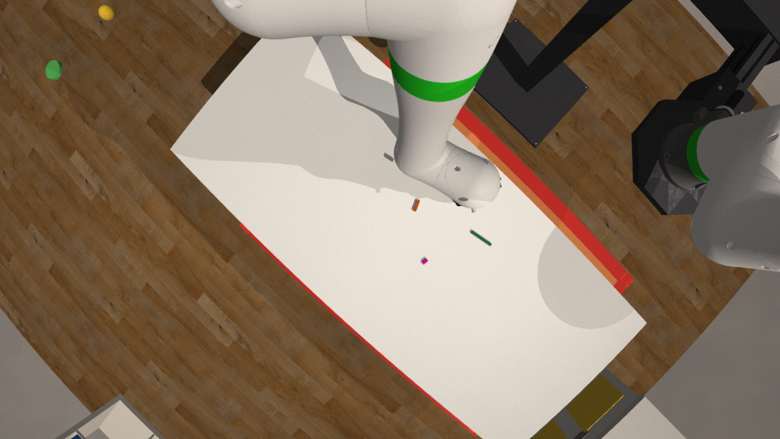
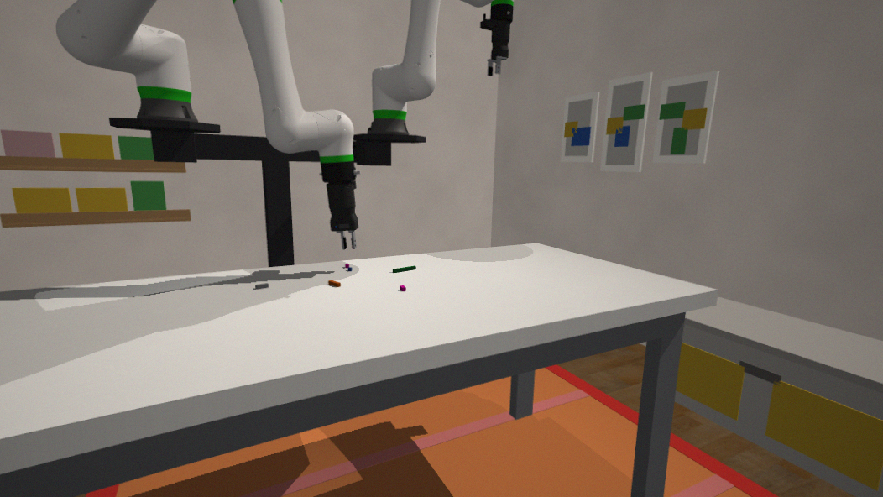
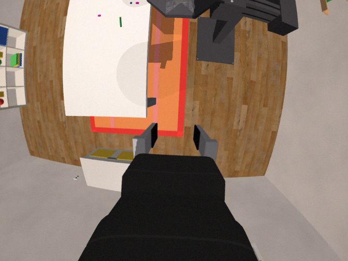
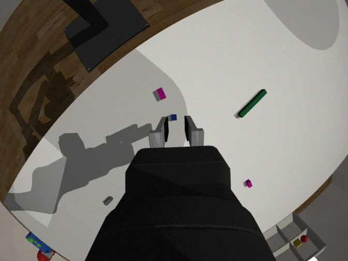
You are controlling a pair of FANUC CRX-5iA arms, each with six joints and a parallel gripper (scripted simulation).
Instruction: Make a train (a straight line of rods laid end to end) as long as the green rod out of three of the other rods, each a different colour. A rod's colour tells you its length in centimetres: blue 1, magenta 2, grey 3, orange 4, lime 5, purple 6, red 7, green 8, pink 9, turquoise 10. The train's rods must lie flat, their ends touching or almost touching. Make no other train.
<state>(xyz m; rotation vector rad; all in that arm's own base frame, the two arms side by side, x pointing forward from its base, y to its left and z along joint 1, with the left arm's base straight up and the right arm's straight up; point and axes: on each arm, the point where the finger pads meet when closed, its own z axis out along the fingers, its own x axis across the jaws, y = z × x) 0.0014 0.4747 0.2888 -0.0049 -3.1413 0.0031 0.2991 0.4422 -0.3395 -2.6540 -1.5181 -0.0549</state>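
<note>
Right now the blue rod is 80 mm below my right hand. Also, from my right hand: green rod: 150 mm to the left, 80 mm below, 80 mm ahead; grey rod: 260 mm to the right, 80 mm below, 60 mm ahead; orange rod: 130 mm ahead, 90 mm to the right, 80 mm below.
</note>
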